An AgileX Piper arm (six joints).
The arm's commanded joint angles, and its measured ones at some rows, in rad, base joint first. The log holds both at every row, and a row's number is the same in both.
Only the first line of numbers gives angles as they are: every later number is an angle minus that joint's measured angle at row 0.
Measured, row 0: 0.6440, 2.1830, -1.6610, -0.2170, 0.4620, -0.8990
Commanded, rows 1 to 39: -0.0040, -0.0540, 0.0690, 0.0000, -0.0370, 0.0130; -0.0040, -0.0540, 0.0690, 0.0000, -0.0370, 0.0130; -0.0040, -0.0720, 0.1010, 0.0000, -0.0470, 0.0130; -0.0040, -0.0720, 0.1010, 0.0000, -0.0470, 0.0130; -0.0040, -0.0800, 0.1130, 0.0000, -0.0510, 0.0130; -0.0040, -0.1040, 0.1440, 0.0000, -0.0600, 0.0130; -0.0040, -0.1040, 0.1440, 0.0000, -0.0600, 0.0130; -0.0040, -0.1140, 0.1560, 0.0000, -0.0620, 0.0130; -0.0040, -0.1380, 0.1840, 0.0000, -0.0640, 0.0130; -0.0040, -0.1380, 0.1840, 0.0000, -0.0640, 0.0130; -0.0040, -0.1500, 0.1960, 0.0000, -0.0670, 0.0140; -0.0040, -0.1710, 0.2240, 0.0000, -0.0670, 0.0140; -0.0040, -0.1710, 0.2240, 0.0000, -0.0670, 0.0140; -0.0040, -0.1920, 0.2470, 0.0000, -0.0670, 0.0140; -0.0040, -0.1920, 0.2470, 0.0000, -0.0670, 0.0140; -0.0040, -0.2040, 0.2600, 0.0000, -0.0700, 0.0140; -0.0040, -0.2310, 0.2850, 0.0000, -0.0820, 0.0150; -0.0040, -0.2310, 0.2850, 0.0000, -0.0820, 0.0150; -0.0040, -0.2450, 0.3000, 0.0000, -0.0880, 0.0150; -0.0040, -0.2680, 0.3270, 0.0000, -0.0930, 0.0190; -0.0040, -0.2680, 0.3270, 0.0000, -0.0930, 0.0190; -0.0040, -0.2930, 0.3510, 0.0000, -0.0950, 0.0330; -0.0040, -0.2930, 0.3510, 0.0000, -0.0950, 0.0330; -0.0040, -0.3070, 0.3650, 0.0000, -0.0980, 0.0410; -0.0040, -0.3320, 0.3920, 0.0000, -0.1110, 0.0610; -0.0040, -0.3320, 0.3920, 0.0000, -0.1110, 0.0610; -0.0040, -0.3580, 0.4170, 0.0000, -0.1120, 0.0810; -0.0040, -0.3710, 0.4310, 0.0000, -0.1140, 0.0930; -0.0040, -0.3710, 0.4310, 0.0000, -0.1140, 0.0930; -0.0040, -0.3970, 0.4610, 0.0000, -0.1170, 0.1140; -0.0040, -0.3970, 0.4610, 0.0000, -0.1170, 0.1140; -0.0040, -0.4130, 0.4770, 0.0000, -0.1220, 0.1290; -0.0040, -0.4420, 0.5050, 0.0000, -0.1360, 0.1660; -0.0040, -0.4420, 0.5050, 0.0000, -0.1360, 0.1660; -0.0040, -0.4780, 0.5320, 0.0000, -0.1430, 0.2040; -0.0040, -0.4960, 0.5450, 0.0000, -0.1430, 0.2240; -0.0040, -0.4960, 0.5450, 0.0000, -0.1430, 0.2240; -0.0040, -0.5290, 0.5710, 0.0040, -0.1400, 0.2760; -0.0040, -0.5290, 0.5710, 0.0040, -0.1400, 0.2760
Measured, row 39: 0.0000, -0.4770, 0.5400, 0.0000, -0.1300, 0.2010
